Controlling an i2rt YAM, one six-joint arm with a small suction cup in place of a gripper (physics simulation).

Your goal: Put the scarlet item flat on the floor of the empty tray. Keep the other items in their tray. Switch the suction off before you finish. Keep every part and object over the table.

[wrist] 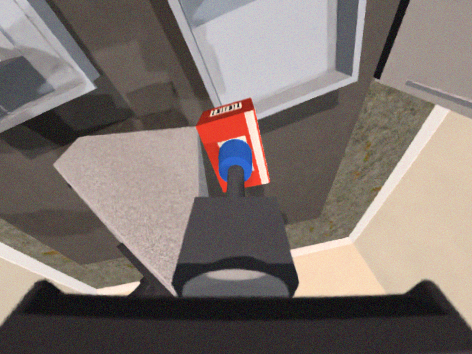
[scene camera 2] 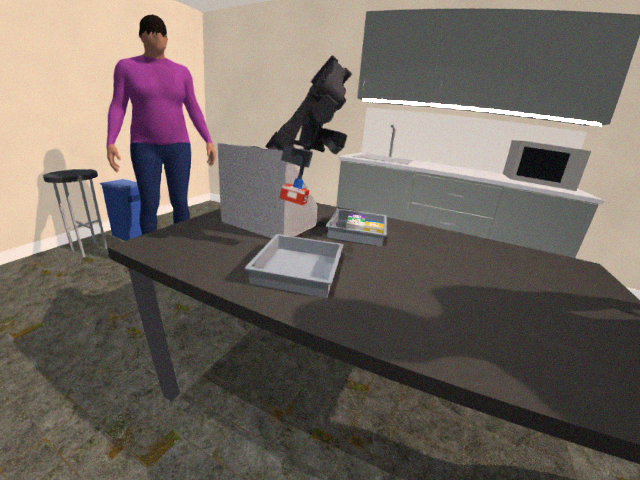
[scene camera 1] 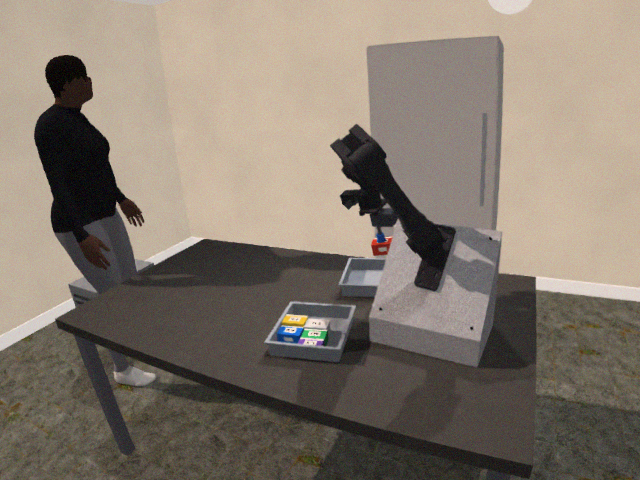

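Where they show: hand, its tool point: [wrist: 235,149] [scene camera 2: 296,191] [scene camera 1: 382,243]; arm's base, origin of its link: [wrist: 164,286] [scene camera 2: 265,167] [scene camera 1: 435,257].
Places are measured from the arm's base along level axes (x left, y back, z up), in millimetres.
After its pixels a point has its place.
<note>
My gripper, a blue suction cup [scene camera 1: 381,238] [scene camera 2: 298,183] [wrist: 235,159], is shut on the scarlet box [scene camera 1: 380,248] {z -41, x -86, y -226 mm} [scene camera 2: 294,194] {z -36, x -132, y -242 mm} [wrist: 225,131] {z -26, x -99, y -253 mm} and holds it by its labelled top face, well above the table. The box hangs slightly tilted in scene camera 2. The empty grey tray [scene camera 1: 356,291] {z -218, x -66, y -317 mm} [scene camera 2: 289,284] {z -218, x -296, y -363 mm} [wrist: 312,91] {z -191, x -270, y -236 mm} stands below the box; in the wrist view the box overlaps the tray's near corner. The other tray [scene camera 1: 305,353] {z -219, x 326, y -259 mm} [scene camera 2: 356,236] {z -215, x 114, y -351 mm} holds a yellow box [scene camera 1: 293,320] {z -191, x 233, y -372 mm} [scene camera 2: 374,226] {z -191, x 204, y -382 mm}, a blue box [scene camera 1: 290,334] {z -202, x 288, y -342 mm}, a green box [scene camera 1: 314,335] {z -201, x 258, y -274 mm}, a white box [scene camera 1: 316,323] {z -197, x 206, y -303 mm} and a purple box [scene camera 1: 310,342] {z -201, x 294, y -262 mm}.
The grey sloped base block [scene camera 1: 423,330] {z -158, x 150, y 25 mm} [scene camera 2: 250,188] {z -70, x -78, y 2 mm} [wrist: 145,190] {z -69, x 0, y -150 mm} carries the arm and stands close beside both trays. The dark table [scene camera 1: 206,330] {z -239, x 370, y -645 mm} [scene camera 2: 413,335] {z -239, x -260, y -679 mm} has an edge just past the empty tray. A person [scene camera 1: 77,170] [scene camera 2: 157,103] stands beyond the table in each scene view.
</note>
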